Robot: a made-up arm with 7 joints.
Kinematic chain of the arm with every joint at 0, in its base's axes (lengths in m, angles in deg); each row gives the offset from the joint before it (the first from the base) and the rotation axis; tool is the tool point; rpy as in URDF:
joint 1: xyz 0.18 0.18 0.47 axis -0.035 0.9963 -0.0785
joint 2: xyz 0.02 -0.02 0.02 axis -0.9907 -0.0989 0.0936
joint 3: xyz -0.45 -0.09 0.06 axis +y
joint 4: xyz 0 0.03 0.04 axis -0.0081 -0.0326 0.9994
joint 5: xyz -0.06 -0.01 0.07 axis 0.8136 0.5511 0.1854
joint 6: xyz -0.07 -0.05 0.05 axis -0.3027 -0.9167 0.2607
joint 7: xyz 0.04 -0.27 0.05 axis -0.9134 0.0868 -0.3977
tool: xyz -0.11 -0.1 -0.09 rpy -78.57 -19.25 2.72
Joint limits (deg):
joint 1: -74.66..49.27
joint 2: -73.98..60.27
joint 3: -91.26..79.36
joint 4: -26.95..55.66
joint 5: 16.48..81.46
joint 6: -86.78..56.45
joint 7: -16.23..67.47
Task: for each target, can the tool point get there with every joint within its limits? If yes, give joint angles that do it. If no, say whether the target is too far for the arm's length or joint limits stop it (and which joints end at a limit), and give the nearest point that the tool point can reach.
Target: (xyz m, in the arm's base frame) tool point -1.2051 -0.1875 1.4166
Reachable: no: too far | nearest point -0.6095 -0.0308 1.0097 | short by 0.738 m
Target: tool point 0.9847 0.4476 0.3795
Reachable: no: joint limits stop it (at a limit: joint 1, joint 2, joint 4, joint 5, joint 6) | nearest point 0.5015 0.1962 0.1489 | short by 0.592 m
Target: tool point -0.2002 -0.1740 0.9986
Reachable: yes | joints 9.82 31.63 62.43 -6.40 29.12 43.80 22.65
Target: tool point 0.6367 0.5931 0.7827
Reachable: no: joint limits stop it (at a limit: joint 1, joint 2, joint 4, joint 5, joint 6) | nearest point 0.3937 0.2419 0.9417 | short by 0.456 m
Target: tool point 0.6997 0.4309 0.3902
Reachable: no: joint limits stop it (at a limit: joint 1, joint 2, joint 4, joint 5, joint 6) | nearest point 0.4771 0.2132 0.1661 | short by 0.384 m
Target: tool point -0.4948 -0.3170 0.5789
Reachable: yes | joints 3.28 -40.58 51.40 -19.38 51.04 -41.22 40.89
